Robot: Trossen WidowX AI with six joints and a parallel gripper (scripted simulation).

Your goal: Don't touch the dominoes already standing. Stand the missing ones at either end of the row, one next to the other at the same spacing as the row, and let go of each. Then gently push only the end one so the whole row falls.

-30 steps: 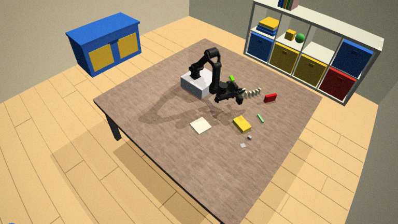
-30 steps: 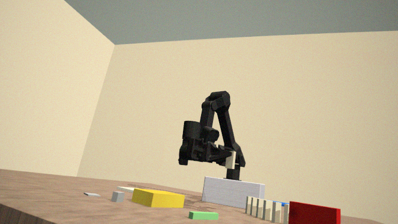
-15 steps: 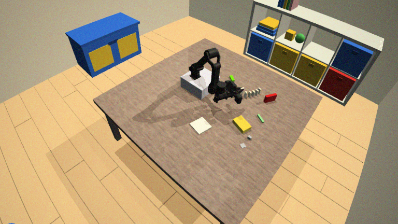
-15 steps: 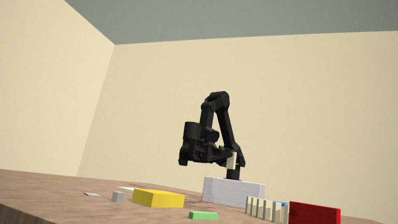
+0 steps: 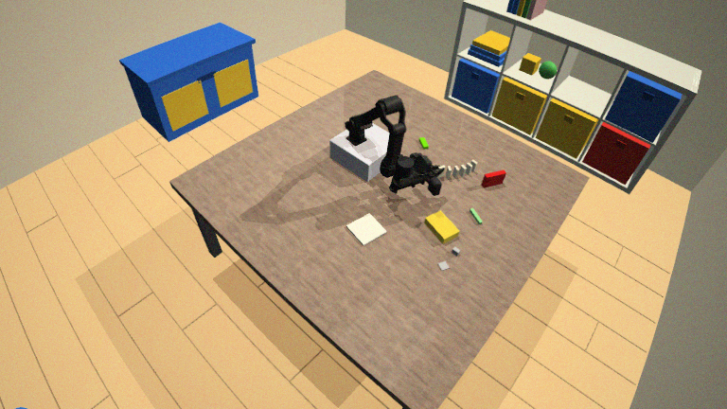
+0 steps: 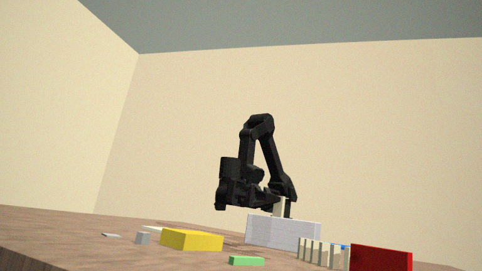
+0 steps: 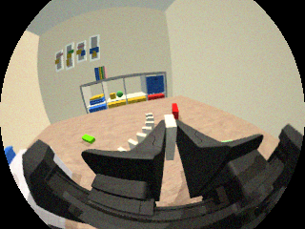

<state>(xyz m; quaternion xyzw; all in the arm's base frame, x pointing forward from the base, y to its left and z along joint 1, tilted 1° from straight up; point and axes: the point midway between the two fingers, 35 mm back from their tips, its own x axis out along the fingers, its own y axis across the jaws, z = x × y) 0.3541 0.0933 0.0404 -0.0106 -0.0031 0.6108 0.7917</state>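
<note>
Right now the green stick is 19 cm ahead of my gripper tip, 12 cm below it and 2 cm to the left of it. Also, from my gripper tip: grey cube (25 cm ahead, 17 cm to the right, 12 cm below); then yellow block (14 cm ahead, 13 cm to the right, 12 cm below); then red block (22 cm to the left, 11 cm ahead, 10 cm below).
</note>
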